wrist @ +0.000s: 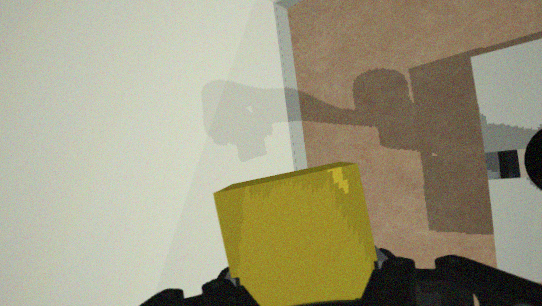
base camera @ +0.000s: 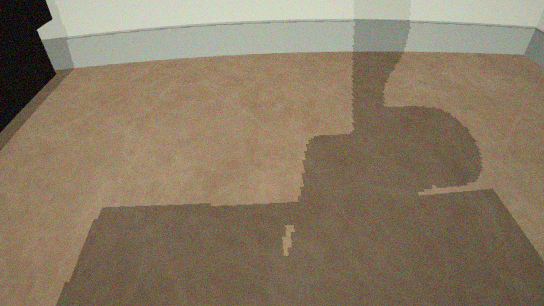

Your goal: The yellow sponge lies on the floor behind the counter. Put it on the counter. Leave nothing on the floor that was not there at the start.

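Places are measured from the arm's base along level axes (x down, y right, z back), in metres.
Pixels of known places: gripper, fingertip midpoint: [wrist: 304, 267].
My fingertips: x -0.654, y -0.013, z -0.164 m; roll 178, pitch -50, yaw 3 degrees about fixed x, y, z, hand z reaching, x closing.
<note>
Behind a point stands the place of what it marks.
The yellow sponge [wrist: 300, 235] @[x -0.684, y 0.013, z -0.141 m] is held between the black fingers of my gripper [wrist: 304, 267] @[x -0.654, y -0.013, z -0.164 m], at the bottom middle of the wrist view. My gripper is shut on it, with one finger at each side, and the sponge is off the floor. Its lower end is cut off by the view's edge and the gripper. Neither the sponge nor the gripper shows in the base camera view. I cannot make out the counter top in either view.
A pale wall [base camera: 200, 17] @[x 0.291, y -0.149, z -0.932 m] [wrist: 100, 125] @[x -0.510, y 0.208, z -0.940 m] with a grey-blue skirting [base camera: 210, 42] @[x 0.356, y -0.129, z -0.919 m] stands ahead of the base. A black block [base camera: 20, 65] @[x 0.313, y -0.574, z -0.765 m] stands at the left. The brown floor [base camera: 200, 125] @[x 0.396, y -0.114, z -0.596 m] [wrist: 340, 200] carries shadows of the robot. The white base [wrist: 520, 225] @[x 0.014, y -0.131, z -0.100 m] shows at the wrist view's right edge.
</note>
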